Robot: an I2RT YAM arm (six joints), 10 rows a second.
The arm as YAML. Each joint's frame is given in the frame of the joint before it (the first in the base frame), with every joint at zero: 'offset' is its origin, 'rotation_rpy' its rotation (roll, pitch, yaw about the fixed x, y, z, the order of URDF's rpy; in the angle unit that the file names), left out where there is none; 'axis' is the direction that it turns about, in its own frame. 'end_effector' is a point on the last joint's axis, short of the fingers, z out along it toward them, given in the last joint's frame.
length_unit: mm
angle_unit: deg
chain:
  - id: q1
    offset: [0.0, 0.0, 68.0]
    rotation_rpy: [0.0, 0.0, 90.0]
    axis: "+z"
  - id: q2
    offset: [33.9, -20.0, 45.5]
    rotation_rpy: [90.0, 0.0, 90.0]
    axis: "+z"
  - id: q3
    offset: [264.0, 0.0, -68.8]
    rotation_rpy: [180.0, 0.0, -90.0]
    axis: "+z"
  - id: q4
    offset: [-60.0, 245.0, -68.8]
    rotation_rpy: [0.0, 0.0, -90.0]
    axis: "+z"
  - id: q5
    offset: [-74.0, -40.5, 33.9]
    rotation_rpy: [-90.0, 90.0, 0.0]
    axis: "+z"
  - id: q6
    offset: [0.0, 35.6, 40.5]
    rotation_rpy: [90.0, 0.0, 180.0]
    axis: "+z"
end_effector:
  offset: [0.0, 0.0, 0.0]
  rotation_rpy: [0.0, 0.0, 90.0]
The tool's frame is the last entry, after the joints.
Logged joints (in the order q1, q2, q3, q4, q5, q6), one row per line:
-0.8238, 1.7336, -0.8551, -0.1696, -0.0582, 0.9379
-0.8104, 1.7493, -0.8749, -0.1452, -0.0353, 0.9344
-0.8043, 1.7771, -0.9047, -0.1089, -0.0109, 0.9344
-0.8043, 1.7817, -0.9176, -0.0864, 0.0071, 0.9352
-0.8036, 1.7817, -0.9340, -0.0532, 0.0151, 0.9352
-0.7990, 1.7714, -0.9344, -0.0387, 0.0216, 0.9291
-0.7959, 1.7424, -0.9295, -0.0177, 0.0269, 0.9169
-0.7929, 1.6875, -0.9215, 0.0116, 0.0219, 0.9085
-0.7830, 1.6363, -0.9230, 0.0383, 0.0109, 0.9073
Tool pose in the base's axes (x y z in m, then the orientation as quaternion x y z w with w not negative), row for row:
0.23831, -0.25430, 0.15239, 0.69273, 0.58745, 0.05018, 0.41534
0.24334, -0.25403, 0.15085, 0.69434, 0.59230, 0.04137, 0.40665
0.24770, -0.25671, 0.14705, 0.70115, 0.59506, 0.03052, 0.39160
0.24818, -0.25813, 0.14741, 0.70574, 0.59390, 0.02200, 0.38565
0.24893, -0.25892, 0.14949, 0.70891, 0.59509, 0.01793, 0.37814
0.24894, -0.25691, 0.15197, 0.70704, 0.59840, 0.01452, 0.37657
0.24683, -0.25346, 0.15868, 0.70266, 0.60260, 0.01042, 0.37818
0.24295, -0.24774, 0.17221, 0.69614, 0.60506, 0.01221, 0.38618
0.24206, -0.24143, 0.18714, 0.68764, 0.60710, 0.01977, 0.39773
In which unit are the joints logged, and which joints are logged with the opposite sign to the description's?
The joints are logged in radians. Opposite sign: q3, q4.
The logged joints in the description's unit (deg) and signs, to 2 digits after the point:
-47.20, 99.33, 48.99, 9.72, -3.33, 53.74
-46.43, 100.23, 50.13, 8.32, -2.02, 53.54
-46.08, 101.82, 51.84, 6.24, -0.62, 53.54
-46.08, 102.08, 52.57, 4.95, 0.41, 53.58
-46.04, 102.08, 53.51, 3.05, 0.87, 53.58
-45.78, 101.49, 53.54, 2.22, 1.24, 53.23
-45.60, 99.83, 53.26, 1.01, 1.54, 52.53
-45.43, 96.69, 52.80, -0.66, 1.25, 52.05
-44.86, 93.75, 52.88, -2.19, 0.62, 51.98

